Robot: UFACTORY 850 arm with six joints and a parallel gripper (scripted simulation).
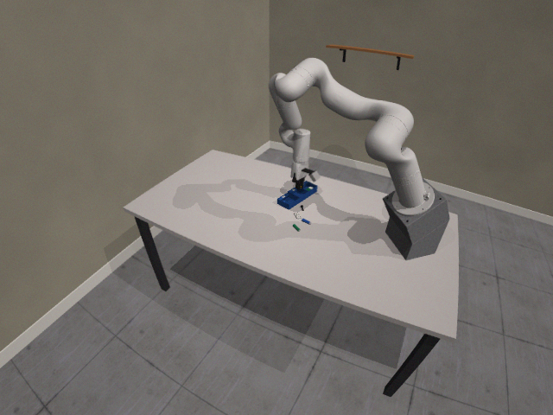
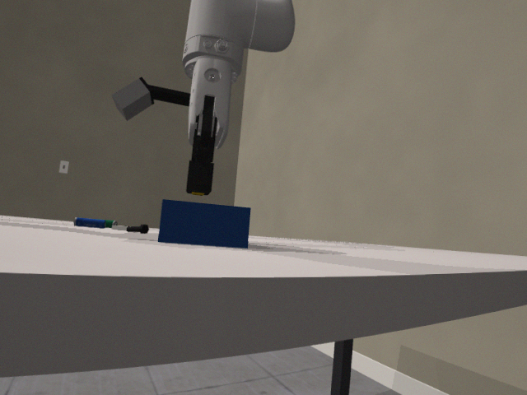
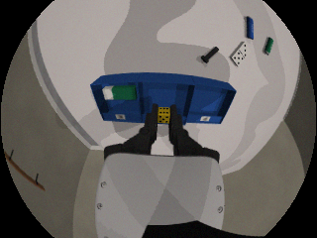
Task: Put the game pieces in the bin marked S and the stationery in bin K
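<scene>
The blue bin lies 6 cm below my hand and 1 cm ahead of it. Also, from my hand: green block 9 cm to the right, 7 cm below, 1 cm behind; black bolt 8 cm below, 8 cm behind, 7 cm to the left; yellow die 1 cm below.
</scene>
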